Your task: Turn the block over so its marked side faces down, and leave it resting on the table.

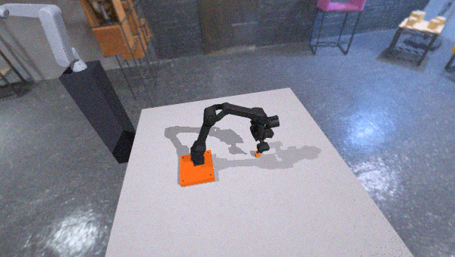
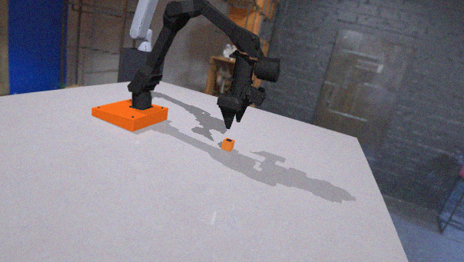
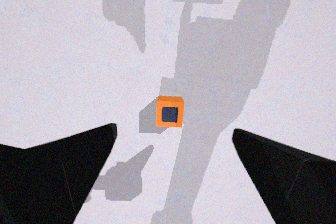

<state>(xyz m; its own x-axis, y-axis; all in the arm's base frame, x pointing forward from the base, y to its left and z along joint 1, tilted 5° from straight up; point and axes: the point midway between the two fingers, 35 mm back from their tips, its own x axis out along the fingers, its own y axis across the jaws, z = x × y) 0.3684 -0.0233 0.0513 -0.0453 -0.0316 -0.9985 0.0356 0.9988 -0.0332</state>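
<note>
My gripper tip is 6 cm above the orange block.
</note>
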